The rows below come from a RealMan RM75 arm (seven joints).
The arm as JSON. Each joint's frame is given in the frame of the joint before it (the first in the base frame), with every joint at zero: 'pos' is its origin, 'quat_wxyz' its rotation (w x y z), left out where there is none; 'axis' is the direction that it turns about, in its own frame. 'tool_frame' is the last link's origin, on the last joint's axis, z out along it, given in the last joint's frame.
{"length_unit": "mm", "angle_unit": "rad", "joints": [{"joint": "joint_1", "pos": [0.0, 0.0, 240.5], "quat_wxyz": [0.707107, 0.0, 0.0, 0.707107], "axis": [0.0, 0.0, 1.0]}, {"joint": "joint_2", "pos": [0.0, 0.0, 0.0], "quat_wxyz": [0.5, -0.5, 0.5, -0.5], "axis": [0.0, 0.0, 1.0]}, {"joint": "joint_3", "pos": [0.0, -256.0, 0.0], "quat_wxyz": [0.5, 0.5, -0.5, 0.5], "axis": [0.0, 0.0, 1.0]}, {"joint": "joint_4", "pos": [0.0, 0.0, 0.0], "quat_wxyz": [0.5, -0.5, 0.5, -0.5], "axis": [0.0, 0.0, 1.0]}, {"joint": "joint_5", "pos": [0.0, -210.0, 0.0], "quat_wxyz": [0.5, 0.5, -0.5, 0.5], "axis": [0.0, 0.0, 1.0]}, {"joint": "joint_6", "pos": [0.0, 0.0, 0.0], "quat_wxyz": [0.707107, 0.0, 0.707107, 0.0], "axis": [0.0, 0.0, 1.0]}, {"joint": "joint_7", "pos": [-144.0, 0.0, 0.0], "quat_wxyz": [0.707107, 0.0, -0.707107, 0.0], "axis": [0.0, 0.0, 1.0]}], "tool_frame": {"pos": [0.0, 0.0, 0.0], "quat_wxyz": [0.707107, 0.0, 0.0, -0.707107]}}
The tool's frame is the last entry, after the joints.
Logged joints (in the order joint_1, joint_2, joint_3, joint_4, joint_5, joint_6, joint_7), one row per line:
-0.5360 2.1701 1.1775 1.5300 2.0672 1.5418 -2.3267
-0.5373 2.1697 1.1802 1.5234 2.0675 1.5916 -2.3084
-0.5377 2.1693 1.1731 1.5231 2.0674 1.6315 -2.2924
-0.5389 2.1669 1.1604 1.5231 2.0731 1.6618 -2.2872
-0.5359 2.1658 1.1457 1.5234 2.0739 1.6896 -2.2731
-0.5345 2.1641 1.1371 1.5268 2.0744 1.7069 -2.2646
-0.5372 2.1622 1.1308 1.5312 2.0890 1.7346 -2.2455
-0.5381 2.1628 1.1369 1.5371 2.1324 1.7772 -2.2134
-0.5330 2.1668 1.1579 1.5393 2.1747 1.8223 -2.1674
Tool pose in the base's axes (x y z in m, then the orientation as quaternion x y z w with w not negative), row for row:
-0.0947 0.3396 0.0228 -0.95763 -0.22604 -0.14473 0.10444
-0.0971 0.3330 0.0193 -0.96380 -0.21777 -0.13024 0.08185
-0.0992 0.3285 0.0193 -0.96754 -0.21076 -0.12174 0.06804
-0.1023 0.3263 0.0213 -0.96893 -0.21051 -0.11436 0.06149
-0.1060 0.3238 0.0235 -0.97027 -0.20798 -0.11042 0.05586
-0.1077 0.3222 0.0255 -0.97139 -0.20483 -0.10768 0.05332
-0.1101 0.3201 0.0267 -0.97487 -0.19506 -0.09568 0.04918
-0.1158 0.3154 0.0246 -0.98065 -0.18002 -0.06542 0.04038
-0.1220 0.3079 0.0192 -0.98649 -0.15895 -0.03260 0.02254
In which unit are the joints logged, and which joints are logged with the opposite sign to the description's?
The joints are logged in radians. Opposite sign: joint_2.
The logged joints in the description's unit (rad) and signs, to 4 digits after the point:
-0.5360 -2.1701 1.1775 1.5300 2.0672 1.5418 -2.3267
-0.5373 -2.1697 1.1802 1.5234 2.0675 1.5916 -2.3084
-0.5377 -2.1693 1.1731 1.5231 2.0674 1.6315 -2.2924
-0.5389 -2.1669 1.1604 1.5231 2.0731 1.6618 -2.2872
-0.5359 -2.1658 1.1457 1.5234 2.0739 1.6896 -2.2731
-0.5345 -2.1641 1.1371 1.5268 2.0744 1.7069 -2.2646
-0.5372 -2.1622 1.1308 1.5312 2.0890 1.7346 -2.2455
-0.5381 -2.1628 1.1369 1.5371 2.1324 1.7772 -2.2134
-0.5330 -2.1668 1.1579 1.5393 2.1747 1.8223 -2.1674

